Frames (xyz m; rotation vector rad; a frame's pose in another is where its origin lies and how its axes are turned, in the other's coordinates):
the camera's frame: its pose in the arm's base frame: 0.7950 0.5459 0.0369 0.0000 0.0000 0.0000
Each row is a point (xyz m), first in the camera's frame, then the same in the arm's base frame.
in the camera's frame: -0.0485 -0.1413 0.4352
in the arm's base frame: 0.7465 0.4046 0.4721
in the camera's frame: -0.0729 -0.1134 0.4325
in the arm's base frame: 0.7221 0.4325 0.4694
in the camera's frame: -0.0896 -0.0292 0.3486
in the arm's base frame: 0.7054 0.5167 0.3855
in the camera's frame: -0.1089 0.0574 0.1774
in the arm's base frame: 0.6861 0.6033 0.2143
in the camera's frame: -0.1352 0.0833 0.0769
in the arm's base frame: 0.6598 0.6292 0.1138
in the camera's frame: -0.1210 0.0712 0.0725
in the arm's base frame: 0.6740 0.6171 0.1094
